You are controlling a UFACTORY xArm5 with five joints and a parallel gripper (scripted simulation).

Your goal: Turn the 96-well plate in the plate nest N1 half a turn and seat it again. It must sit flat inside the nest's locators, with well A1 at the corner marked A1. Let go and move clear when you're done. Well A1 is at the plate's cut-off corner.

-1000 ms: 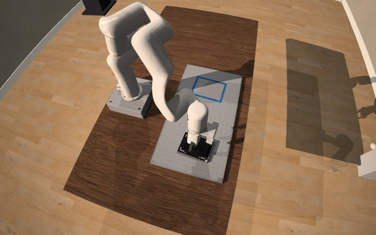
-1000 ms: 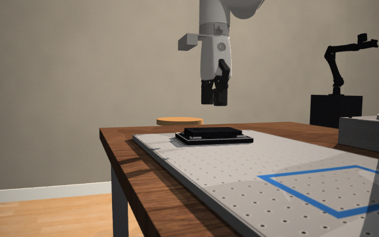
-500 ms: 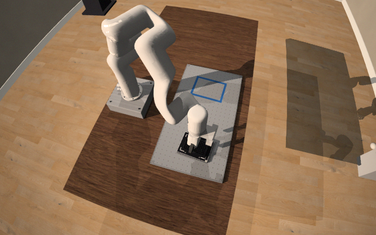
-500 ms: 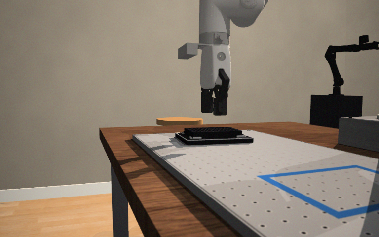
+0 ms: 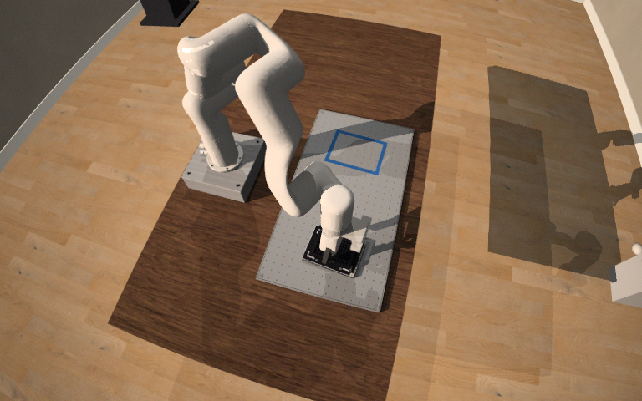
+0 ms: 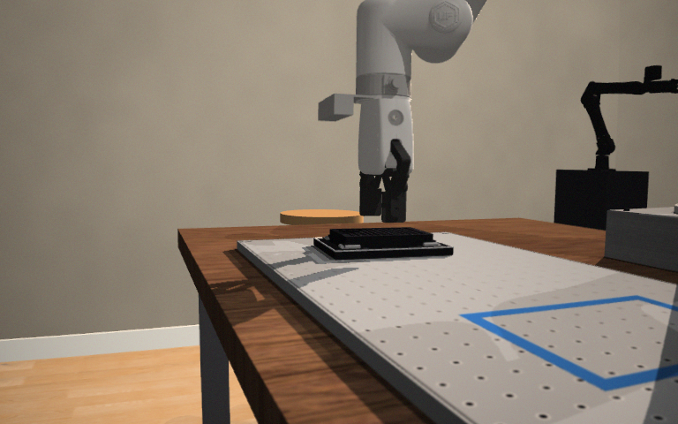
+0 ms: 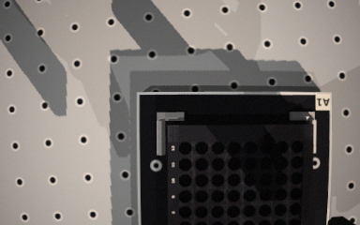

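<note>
The black 96-well plate lies 3 cm below my hand. Also, from my hand: black plate nest: 5 cm below.
</note>
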